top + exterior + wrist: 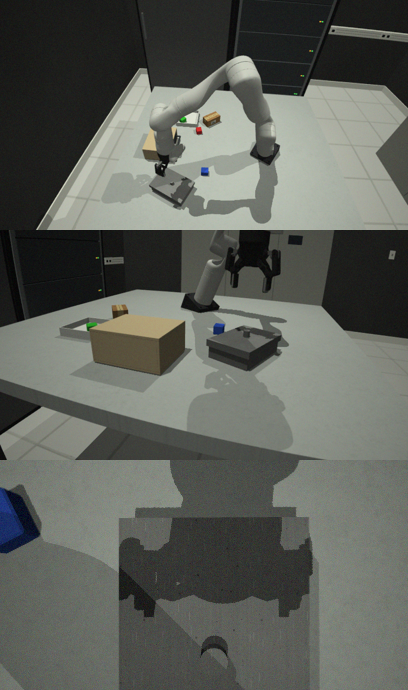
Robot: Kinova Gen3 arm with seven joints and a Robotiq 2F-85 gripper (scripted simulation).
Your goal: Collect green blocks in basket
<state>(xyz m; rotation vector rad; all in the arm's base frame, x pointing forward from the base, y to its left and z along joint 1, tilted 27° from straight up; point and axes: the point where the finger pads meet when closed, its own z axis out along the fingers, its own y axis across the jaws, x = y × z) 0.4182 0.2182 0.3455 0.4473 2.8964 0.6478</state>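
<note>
Now: hand 9 cm past the small cardboard box, 54 cm to the left of it and 15 cm above it. Round my hand: light wooden cabinet (15 cm ahead, 24 cm to the right, 14 cm below); then cabinet drawer (14 cm ahead, 24 cm to the right, 15 cm below); then lid (14 cm below).
</note>
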